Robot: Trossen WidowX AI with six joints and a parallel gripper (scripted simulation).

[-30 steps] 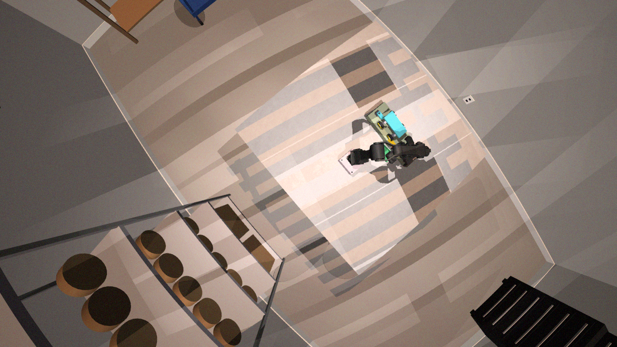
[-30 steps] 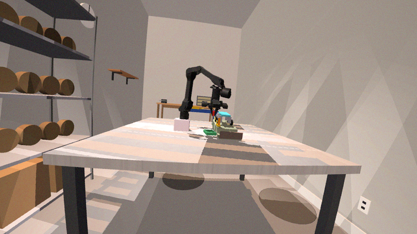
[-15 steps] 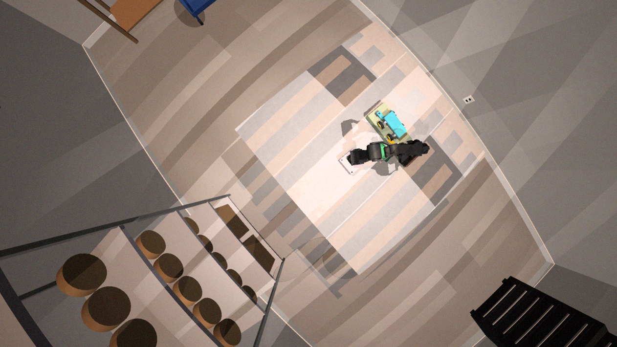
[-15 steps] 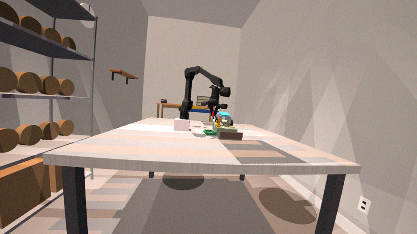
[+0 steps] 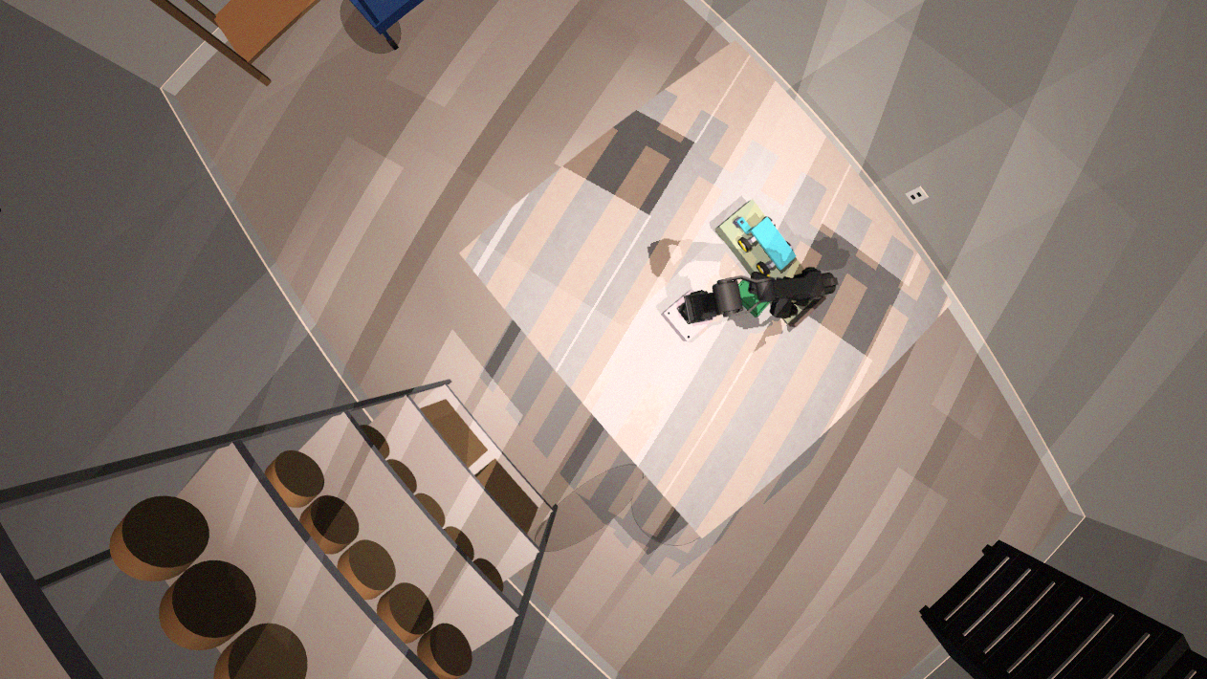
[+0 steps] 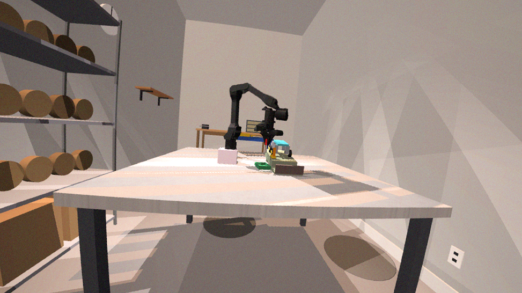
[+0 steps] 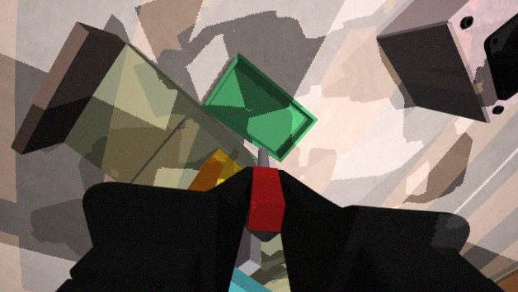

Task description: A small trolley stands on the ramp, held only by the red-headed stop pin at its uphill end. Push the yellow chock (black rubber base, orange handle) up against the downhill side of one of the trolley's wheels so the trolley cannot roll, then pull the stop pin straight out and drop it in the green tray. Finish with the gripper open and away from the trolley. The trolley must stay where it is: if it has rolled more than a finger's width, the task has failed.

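Right now the green tray is 1 cm behind my gripper tip and 14 cm below it. Also, from my gripper tip: yellow chock 5 cm ahead, 1 cm to the left, 5 cm below; trolley 10 cm ahead, 11 cm to the left, 2 cm below; stop pin right at my gripper tip.
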